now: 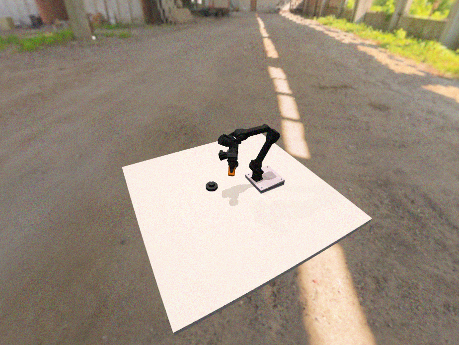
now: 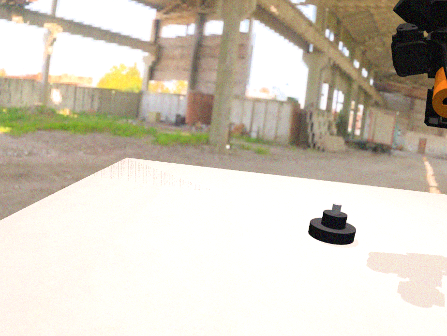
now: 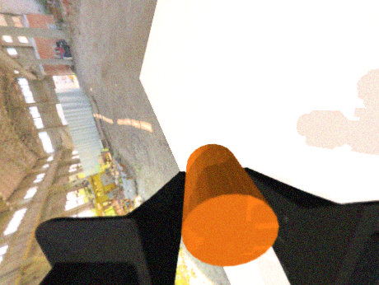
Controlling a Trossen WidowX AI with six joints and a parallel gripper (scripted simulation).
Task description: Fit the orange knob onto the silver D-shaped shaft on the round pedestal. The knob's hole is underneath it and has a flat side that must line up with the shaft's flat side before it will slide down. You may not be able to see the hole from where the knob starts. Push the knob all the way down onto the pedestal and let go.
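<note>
Now: the black round pedestal 4 cm ahead of my gripper tip, 20 cm to the right of it and 21 cm below it. The rest, counted from my gripper tip: orange knob 2 cm behind, 2 cm to the right, 2 cm above.
</note>
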